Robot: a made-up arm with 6 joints.
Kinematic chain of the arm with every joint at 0, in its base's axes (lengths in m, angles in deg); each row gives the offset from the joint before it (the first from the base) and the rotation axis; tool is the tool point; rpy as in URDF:
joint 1: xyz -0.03 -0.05 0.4 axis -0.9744 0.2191 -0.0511
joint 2: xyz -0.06 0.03 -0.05 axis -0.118 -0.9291 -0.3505
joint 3: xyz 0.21 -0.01 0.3 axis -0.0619 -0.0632 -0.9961
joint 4: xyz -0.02 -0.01 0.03 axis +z
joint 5: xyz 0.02 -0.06 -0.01 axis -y
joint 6: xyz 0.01 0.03 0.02 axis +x
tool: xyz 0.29 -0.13 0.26 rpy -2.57 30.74 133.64
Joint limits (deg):
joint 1: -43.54..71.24
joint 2: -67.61..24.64
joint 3: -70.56..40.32
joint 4: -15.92..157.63
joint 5: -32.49..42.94
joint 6: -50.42..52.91
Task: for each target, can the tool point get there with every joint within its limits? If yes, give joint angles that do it. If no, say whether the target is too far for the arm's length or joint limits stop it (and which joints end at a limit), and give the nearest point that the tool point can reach.
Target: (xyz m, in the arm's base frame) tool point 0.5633 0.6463 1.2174
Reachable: no: too far | nearest point 0.3271 0.3904 0.9121 | short by 0.463 m
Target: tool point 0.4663 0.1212 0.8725
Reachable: yes | joints -33.90 -26.27 -41.38 33.24 -11.56 4.80
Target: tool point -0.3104 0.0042 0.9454
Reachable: yes | joints -19.64 9.78 -17.21 139.94 -7.81 -15.71
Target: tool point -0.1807 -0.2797 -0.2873
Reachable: no: joint limits stop it (at a limit: joint 1, joint 2, joint 3, joint 5, joint 6) | nearest point 0.0844 -0.2179 -0.2138 | short by 0.282 m
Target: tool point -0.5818 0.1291 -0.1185
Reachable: no: joint limits stop it (at a limit: joint 1, joint 2, joint 4, joint 5) | nearest point -0.2755 0.2110 0.1802 | short by 0.436 m
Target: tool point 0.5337 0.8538 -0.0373
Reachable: no: too far | nearest point 0.4116 0.4754 0.1402 | short by 0.435 m
